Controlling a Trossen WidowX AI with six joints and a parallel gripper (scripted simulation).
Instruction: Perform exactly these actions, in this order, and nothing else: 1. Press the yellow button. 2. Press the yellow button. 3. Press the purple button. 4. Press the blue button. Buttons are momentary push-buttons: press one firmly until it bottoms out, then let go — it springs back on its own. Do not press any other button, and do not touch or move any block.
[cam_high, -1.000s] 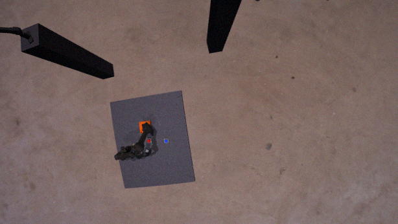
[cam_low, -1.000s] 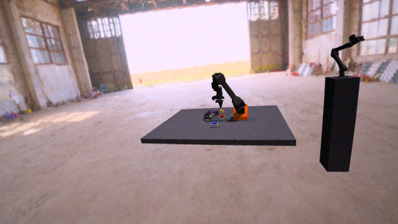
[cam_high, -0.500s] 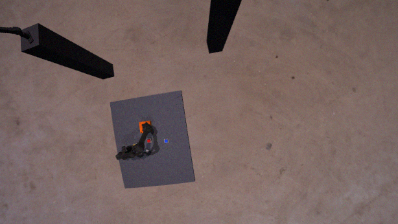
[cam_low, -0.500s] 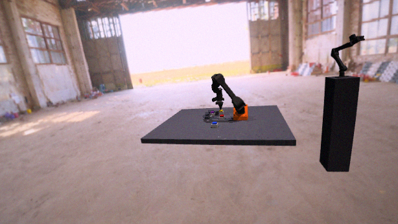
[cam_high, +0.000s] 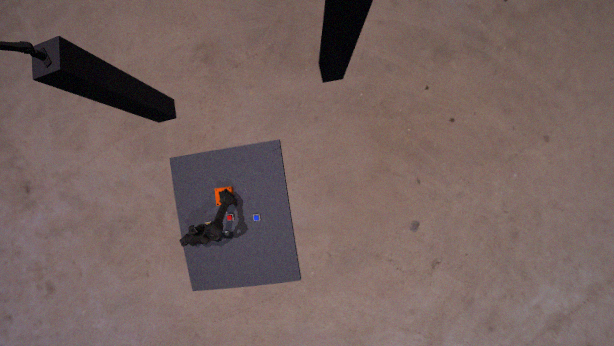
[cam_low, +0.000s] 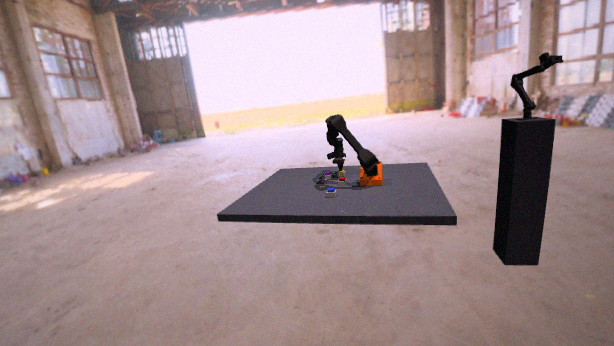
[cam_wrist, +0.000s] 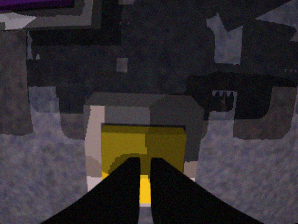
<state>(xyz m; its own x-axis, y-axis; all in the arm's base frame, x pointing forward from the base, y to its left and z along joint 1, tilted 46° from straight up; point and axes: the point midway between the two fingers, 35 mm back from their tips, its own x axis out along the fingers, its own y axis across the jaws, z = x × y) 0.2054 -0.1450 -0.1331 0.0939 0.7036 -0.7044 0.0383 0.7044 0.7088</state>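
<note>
Right now my gripper tip is 1 cm above the yellow button. Also, from my gripper tip: purple button (8 cm ahead, 4 cm to the left); then red button (3 cm behind, 18 cm to the left); then blue button (1 cm ahead, 39 cm to the left).
</note>
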